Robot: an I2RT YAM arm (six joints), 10 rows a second.
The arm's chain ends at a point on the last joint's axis. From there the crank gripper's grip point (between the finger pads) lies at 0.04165 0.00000 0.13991 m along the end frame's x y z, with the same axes.
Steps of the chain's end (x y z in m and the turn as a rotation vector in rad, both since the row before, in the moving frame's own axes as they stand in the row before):
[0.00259 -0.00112 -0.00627 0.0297 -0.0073 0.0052]
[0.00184 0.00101 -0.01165 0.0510 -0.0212 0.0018]
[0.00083 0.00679 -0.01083 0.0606 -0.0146 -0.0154]
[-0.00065 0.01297 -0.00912 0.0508 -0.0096 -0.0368]
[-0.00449 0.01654 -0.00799 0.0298 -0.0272 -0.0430]
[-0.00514 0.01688 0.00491 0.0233 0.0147 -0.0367]
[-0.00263 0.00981 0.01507 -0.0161 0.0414 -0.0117]
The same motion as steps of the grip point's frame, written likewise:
[0.00158 -0.00507 -0.00603 0.0297 -0.0073 0.0052]
[-0.00113 -0.00607 -0.01098 0.0510 -0.0212 0.0018]
[-0.00129 -0.00233 -0.01051 0.0606 -0.0146 -0.0154]
[-0.00215 0.00435 -0.00895 0.0508 -0.0096 -0.0368]
[-0.00844 0.01065 -0.00700 0.0298 -0.0272 -0.0430]
[-0.00318 0.01206 0.00423 0.0233 0.0147 -0.0367]
[0.00313 0.01153 0.01321 -0.0161 0.0414 -0.0117]

